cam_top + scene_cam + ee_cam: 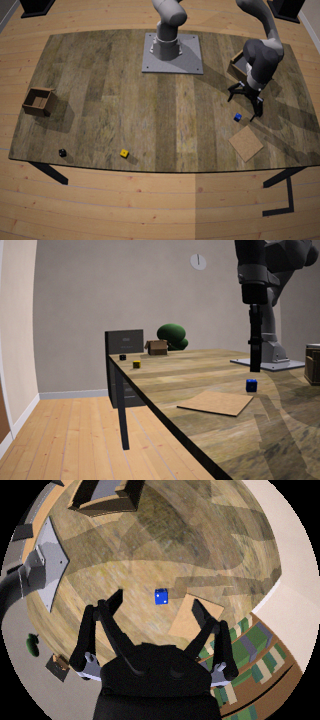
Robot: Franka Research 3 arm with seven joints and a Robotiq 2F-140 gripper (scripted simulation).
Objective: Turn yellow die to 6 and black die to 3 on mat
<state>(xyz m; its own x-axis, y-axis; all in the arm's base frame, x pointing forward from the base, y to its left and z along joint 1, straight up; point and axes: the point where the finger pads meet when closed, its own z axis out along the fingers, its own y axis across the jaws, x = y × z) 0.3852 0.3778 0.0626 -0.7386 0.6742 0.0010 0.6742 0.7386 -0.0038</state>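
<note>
My hand is 230 mm short of the yellow die, 530 mm to the left of it and 60 mm above it. From my hand the other things lie so: tan mat (150 mm ahead, 40 mm to the left, 70 mm below); then blue die (10 mm ahead, 60 mm below); then wooden crate (300 mm behind, 80 mm to the left, 30 mm below).
</note>
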